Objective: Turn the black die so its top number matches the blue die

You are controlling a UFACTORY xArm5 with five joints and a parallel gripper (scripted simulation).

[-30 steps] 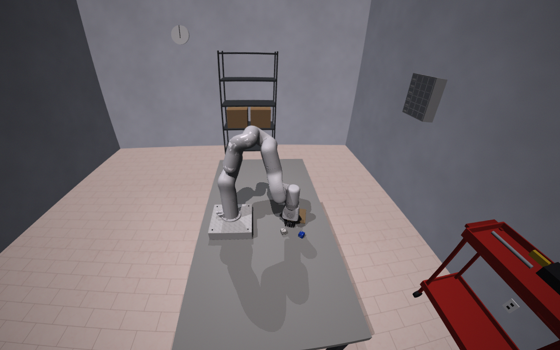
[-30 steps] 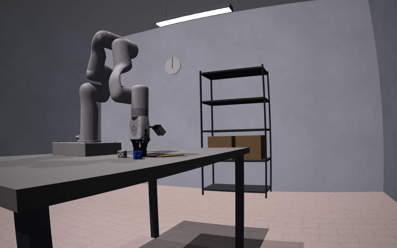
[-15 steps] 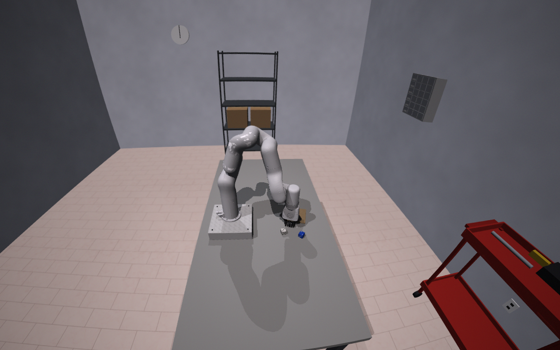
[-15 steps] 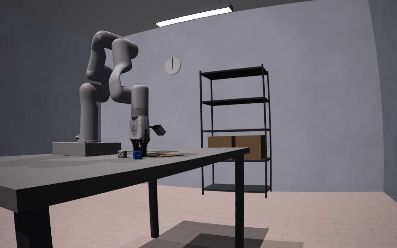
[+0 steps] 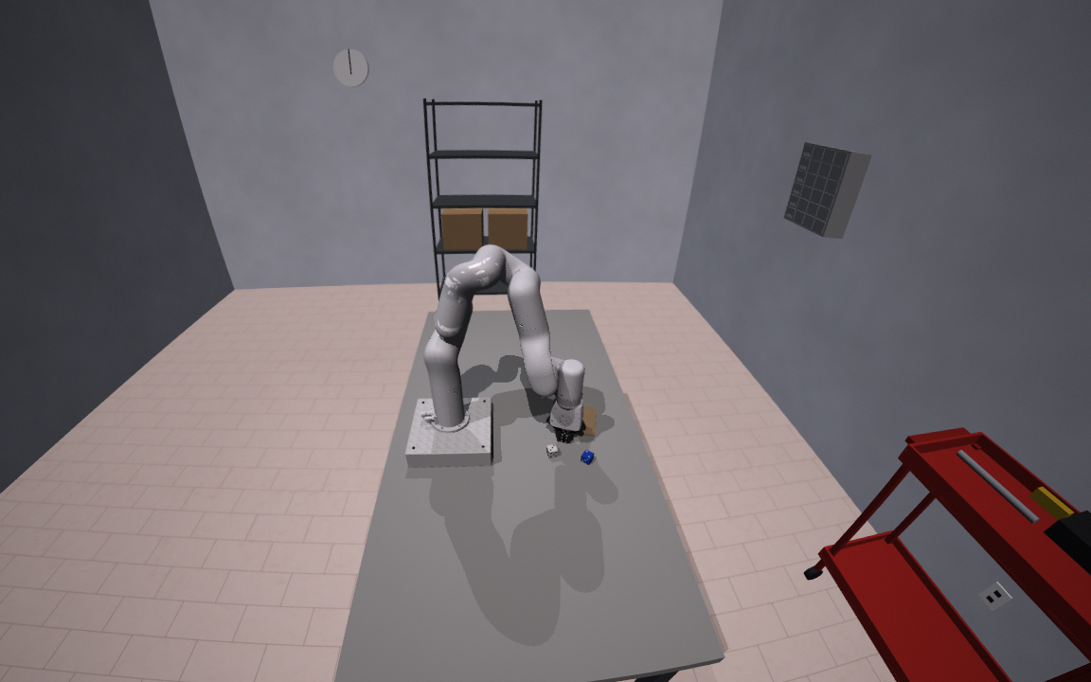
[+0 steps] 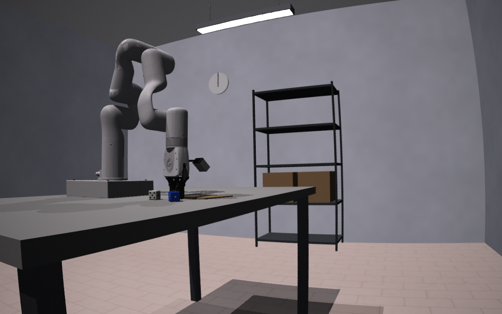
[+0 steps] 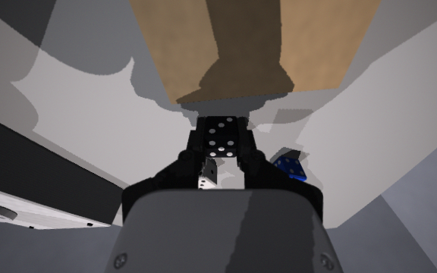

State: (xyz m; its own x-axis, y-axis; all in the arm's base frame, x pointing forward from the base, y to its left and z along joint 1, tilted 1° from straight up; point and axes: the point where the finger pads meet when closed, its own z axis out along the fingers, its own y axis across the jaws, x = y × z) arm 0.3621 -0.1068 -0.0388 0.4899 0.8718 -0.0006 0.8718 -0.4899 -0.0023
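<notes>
The tan mat is 70 mm ahead of my hand, 80 mm to the left of it and 20 mm below it. Round my hand: blue die (40 mm ahead, 100 mm to the right, 10 mm below); white die (60 mm behind, 50 mm to the right, 10 mm below); black die (10 mm below).
</notes>
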